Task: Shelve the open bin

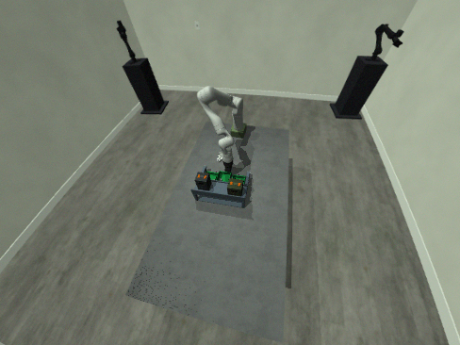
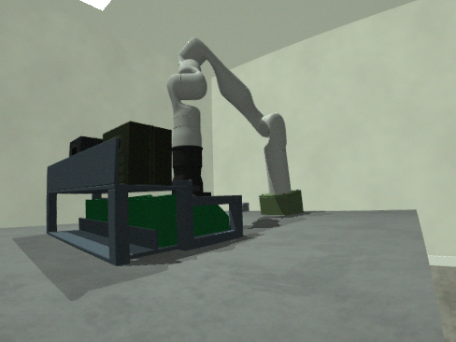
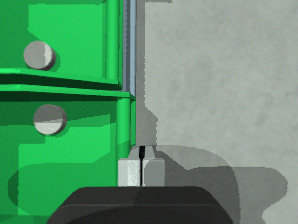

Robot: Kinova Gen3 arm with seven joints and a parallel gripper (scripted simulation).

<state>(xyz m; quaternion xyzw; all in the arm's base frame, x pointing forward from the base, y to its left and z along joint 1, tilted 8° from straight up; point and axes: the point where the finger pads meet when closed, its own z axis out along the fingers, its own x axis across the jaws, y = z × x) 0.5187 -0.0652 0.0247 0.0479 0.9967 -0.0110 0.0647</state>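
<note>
My hand is 10 mm short of the blue-grey edge strip and 30 mm above it.
</note>
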